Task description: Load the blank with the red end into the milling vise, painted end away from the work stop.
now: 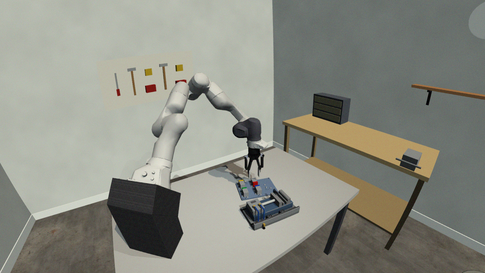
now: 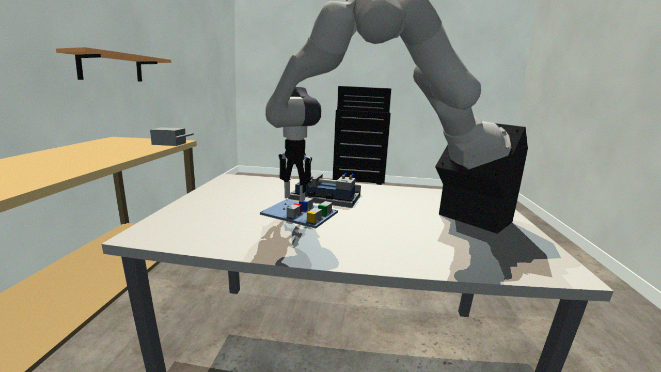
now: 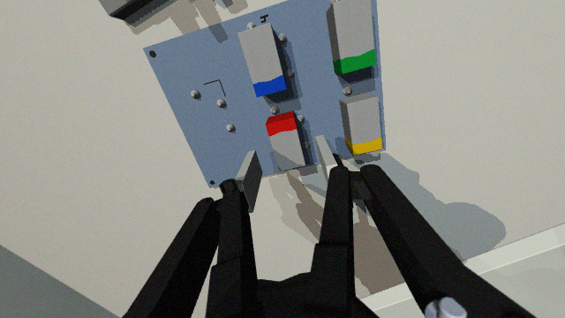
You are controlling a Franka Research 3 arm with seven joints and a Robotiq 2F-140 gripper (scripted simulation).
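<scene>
Now: hand 10 cm above the blue infeed plate and 5 cm to the left of it. From my hand the other things lie so: blue-ended blank 9 cm to the right, 8 cm below; then yellow-ended blank 9 cm behind, 8 cm below; then green-ended blank 9 cm to the right, 9 cm behind, 8 cm below.
</scene>
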